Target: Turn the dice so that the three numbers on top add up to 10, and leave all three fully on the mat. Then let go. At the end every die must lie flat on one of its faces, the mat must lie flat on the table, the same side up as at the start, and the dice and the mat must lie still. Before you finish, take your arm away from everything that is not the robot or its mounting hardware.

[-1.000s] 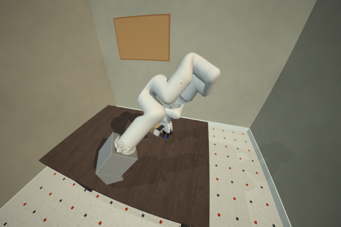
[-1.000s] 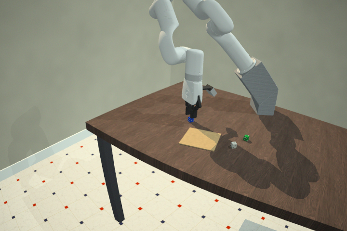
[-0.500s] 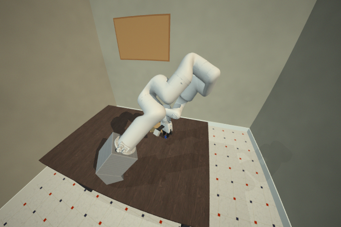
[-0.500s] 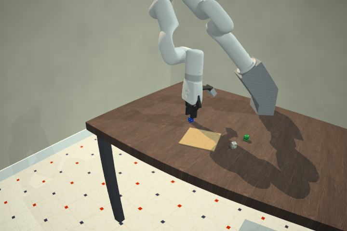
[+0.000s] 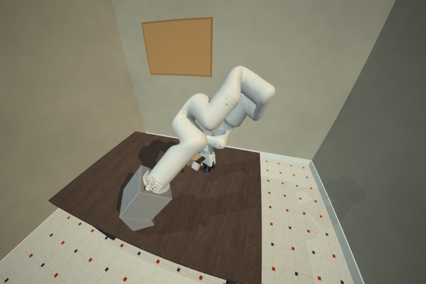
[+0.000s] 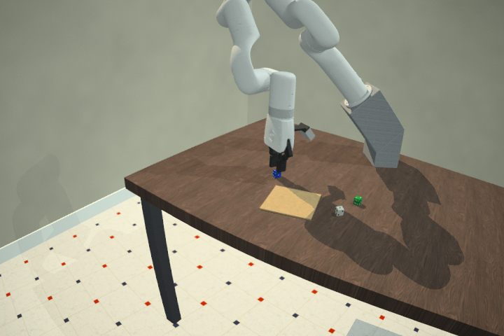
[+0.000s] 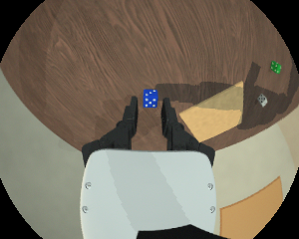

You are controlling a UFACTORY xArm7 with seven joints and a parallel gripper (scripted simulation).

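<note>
Right now my hand is 4 cm above the blue die. Also, from my hand: green die: 6 cm ahead, 27 cm to the left, 4 cm below; tan mat: 13 cm ahead, 9 cm to the left, 4 cm below; white die: 14 cm ahead, 23 cm to the left, 4 cm below.
</note>
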